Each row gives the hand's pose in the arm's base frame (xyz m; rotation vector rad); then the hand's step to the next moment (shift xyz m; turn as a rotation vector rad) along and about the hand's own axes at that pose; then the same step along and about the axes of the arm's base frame.
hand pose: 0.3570 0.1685 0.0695 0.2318 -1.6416 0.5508
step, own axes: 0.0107 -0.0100 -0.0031 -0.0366 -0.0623 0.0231
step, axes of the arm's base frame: 0.0056 -0.0054 0.0128 0.0139 -0.0708 -0.0235
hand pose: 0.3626 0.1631 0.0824 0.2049 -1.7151 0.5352
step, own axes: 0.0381 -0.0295 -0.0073 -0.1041 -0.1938 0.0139
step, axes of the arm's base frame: 0.0105 -0.0166 0.0446 0.0921 -0.1922 -0.0562
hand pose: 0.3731 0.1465 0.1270 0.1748 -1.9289 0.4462
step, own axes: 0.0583 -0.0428 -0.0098 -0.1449 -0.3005 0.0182
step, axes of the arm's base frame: -0.0006 -0.0305 0.0663 0.1392 -0.2954 -0.0709
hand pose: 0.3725 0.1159 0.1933 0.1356 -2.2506 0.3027
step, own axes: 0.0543 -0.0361 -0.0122 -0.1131 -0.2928 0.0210
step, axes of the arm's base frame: -0.0186 -0.0314 0.0554 0.1151 -0.2885 -0.0495
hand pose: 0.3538 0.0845 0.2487 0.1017 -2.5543 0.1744
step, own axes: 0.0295 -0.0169 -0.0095 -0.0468 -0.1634 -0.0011
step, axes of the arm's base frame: -0.0176 -0.0164 0.0259 0.0576 -0.1597 -0.0080
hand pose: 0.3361 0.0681 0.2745 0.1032 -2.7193 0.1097
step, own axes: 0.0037 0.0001 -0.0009 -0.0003 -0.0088 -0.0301
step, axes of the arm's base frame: -0.0030 0.0000 0.0023 0.0132 -0.0060 0.0278
